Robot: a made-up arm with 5 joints.
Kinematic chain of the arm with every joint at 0, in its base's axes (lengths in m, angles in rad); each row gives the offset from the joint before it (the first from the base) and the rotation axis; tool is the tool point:
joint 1: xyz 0 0 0.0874 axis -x
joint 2: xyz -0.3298 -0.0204 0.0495 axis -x
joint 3: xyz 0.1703 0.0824 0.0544 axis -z
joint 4: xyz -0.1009 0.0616 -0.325 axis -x
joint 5: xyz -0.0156 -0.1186 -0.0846 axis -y
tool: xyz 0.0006 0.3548 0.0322
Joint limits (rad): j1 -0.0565..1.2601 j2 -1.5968..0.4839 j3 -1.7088..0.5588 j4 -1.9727..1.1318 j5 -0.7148..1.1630
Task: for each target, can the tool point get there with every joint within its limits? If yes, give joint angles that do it. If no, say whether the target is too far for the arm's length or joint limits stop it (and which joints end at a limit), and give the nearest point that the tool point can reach.
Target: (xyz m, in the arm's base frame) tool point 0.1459 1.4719 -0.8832
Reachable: no: too far | nearest point -0.1684 0.5123 -0.2092 | short by 1.214 m
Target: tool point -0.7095 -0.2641 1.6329
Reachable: no: too far | nearest point -0.2787 0.1447 0.5431 | short by 1.241 m
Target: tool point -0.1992 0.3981 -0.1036
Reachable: yes | joints 1.1387 -1.0190 0.2155 -0.5875 -0.3870
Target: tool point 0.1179 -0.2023 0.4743
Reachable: no: joint limits stop it (at a limit: joint 1, joint 2, joint 3, joint 5) | nearest point -0.1300 0.0263 0.4494 | short by 0.338 m
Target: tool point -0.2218 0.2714 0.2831
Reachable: yes | joints 0.6315 -1.3598 0.1896 -1.2463 -0.5155
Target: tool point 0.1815 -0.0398 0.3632
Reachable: no: joint limits stop it (at a limit: joint 1, joint 2, joint 3, joint 5) | nearest point -0.1206 0.0396 0.4656 | short by 0.329 m
